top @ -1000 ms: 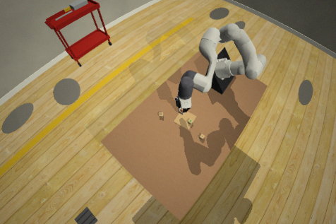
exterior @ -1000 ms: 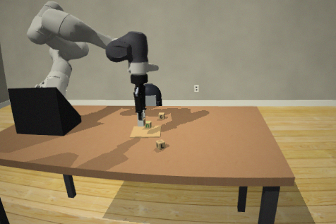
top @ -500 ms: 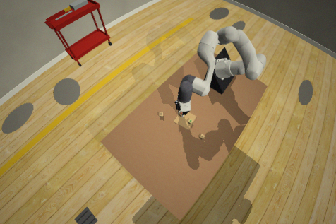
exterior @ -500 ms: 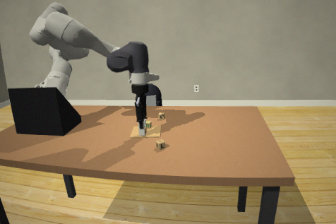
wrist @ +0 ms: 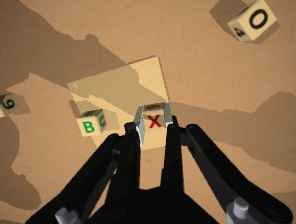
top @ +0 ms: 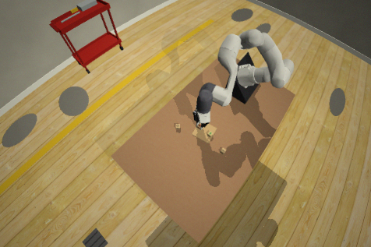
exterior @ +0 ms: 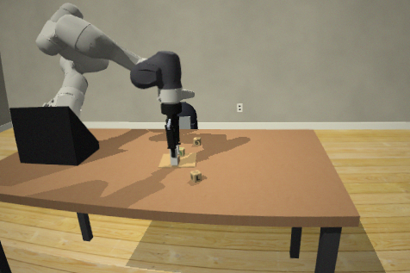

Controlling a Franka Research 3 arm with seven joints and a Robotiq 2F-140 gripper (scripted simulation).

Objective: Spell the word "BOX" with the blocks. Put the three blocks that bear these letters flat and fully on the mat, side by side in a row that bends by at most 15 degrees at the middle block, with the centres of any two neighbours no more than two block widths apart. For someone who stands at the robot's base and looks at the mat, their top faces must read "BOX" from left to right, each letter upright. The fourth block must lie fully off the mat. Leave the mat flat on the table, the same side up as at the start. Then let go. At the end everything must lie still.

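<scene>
My hand is 1 cm past the tan mat, 5 cm to the right of it and 4 cm above it. Also, from my hand: O block: 12 cm ahead, 11 cm to the right, 3 cm below.
</scene>
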